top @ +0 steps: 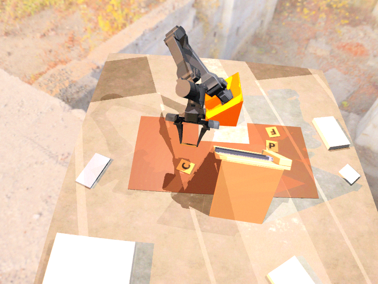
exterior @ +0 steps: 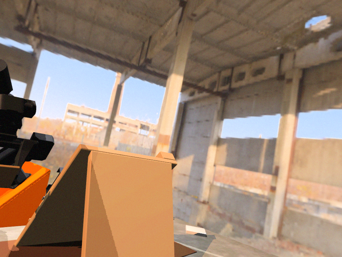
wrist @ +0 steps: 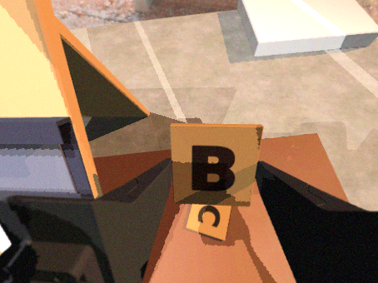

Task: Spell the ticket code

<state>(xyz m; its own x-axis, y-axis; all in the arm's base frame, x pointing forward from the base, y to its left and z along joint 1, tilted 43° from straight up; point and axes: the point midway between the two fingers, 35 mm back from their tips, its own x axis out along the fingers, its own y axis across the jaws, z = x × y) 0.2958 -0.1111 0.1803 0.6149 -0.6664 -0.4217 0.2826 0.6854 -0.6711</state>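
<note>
My gripper tip is now 18 cm to the right of the white ticket, 7 cm above it and 1 cm past it. From my gripper tip the other things lie so: orange mat: 18 cm to the left, 18 cm below, 11 cm behind; grey slab: 37 cm to the right, 18 cm below, 4 cm behind.
</note>
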